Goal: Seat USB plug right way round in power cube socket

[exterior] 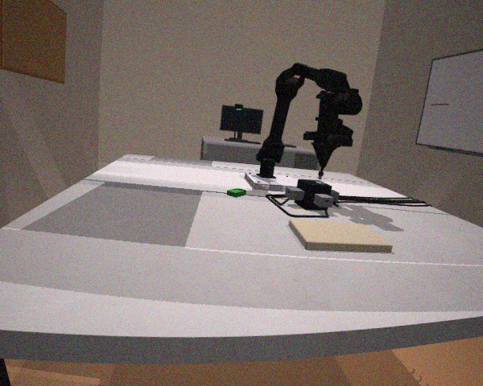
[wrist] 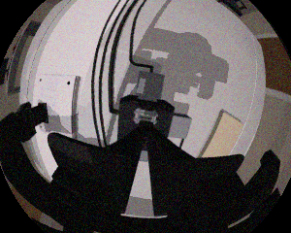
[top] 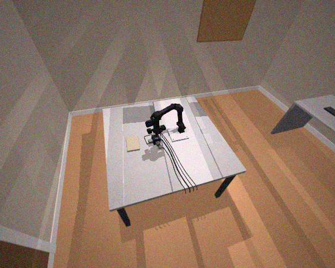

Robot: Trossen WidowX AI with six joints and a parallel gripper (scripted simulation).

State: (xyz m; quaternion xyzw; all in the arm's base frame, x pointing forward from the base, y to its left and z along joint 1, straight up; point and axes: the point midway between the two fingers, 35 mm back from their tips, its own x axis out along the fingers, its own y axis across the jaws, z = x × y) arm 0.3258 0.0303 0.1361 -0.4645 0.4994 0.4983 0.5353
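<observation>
The USB plug is 2 cm below my gripper tip. Also, from my gripper tip: flat beige block: 24 cm ahead, 10 cm to the right, 12 cm below; then small green block: 12 cm behind, 22 cm to the right, 12 cm below.
</observation>
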